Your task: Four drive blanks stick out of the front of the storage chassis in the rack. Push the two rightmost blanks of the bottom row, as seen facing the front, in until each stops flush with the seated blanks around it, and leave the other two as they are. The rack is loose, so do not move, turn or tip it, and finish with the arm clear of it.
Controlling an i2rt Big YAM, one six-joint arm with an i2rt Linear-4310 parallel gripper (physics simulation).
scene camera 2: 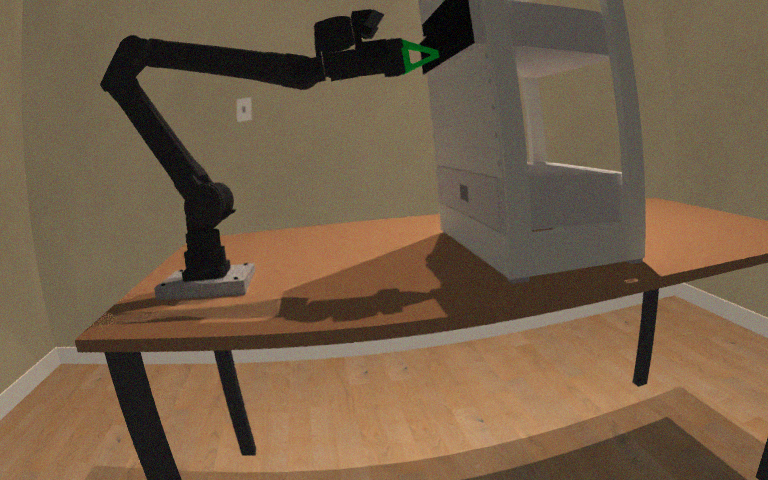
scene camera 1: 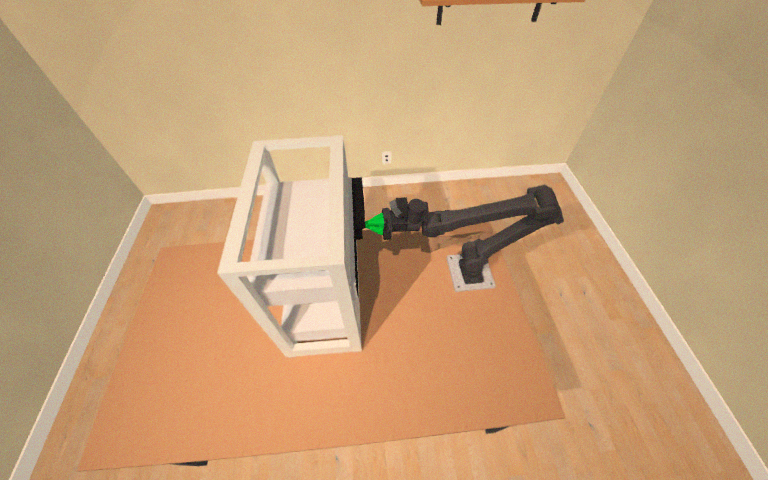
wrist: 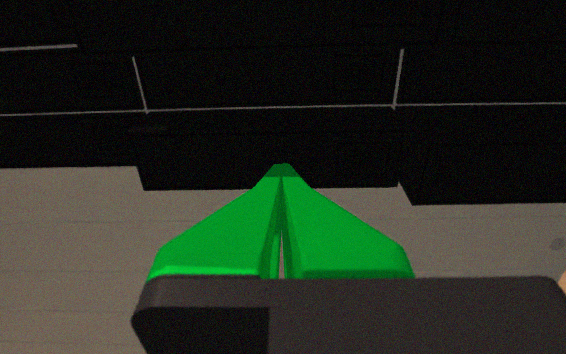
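Pixels of known places: gripper, between the fingertips: [scene camera 2: 438, 53] [wrist: 281, 176]; arm's base, origin of its link: [scene camera 2: 207, 274] [scene camera 1: 470, 271].
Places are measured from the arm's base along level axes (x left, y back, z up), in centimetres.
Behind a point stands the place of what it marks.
Note:
The storage chassis [scene camera 1: 357, 195] @(x -9.3, y -46.9, z 45.2 cm) [scene camera 2: 455, 28] @(x -18.4, y -45.3, z 39.4 cm) is a black block at the front of the pale rack [scene camera 1: 339, 215] @(x 13.3, y -52.3, z 60.9 cm) [scene camera 2: 509, 169] @(x -21.9, y -50.4, z 15.7 cm). My gripper [scene camera 1: 366, 224] @(x -2.6, y -46.5, z 37.4 cm) [scene camera 2: 437, 54] @(x -2.6, y -46.5, z 37.4 cm) [wrist: 281, 176] @(x -2.6, y -46.5, z 37.4 cm) is shut and empty, its green fingertips at the face of a bottom-row blank [wrist: 225, 150] @(x -0.4, y -46.6, z 38.7 cm); contact is too dark to confirm. In the wrist view that blank's lower edge sits lower than that of the blank to its left [wrist: 65, 145] @(x 7.8, y -49.2, z 38.0 cm), so it stands out further. The blank to its right [wrist: 480, 165] @(x -9.7, y -44.9, z 38.5 cm) reaches lower still. Upper-row blanks are dark and hard to tell apart. The rack stands upright.
A pale panel [wrist: 75, 225] @(x 10.5, y -50.9, z 31.8 cm) of the rack lies below the bottom row. The arm's base plate [scene camera 1: 455, 283] @(x 4.9, y -8.3, z -0.2 cm) [scene camera 2: 198, 288] @(x -9.6, y 0.3, z -0.3 cm) is on the brown table [scene camera 1: 453, 367] @(x 39.2, y -18.0, z -1.9 cm) [scene camera 2: 362, 328] @(x -31.7, y -25.6, z -2.1 cm), in front of the rack. A wall shelf [scene camera 1: 498, 2] shows at the top of scene camera 1.

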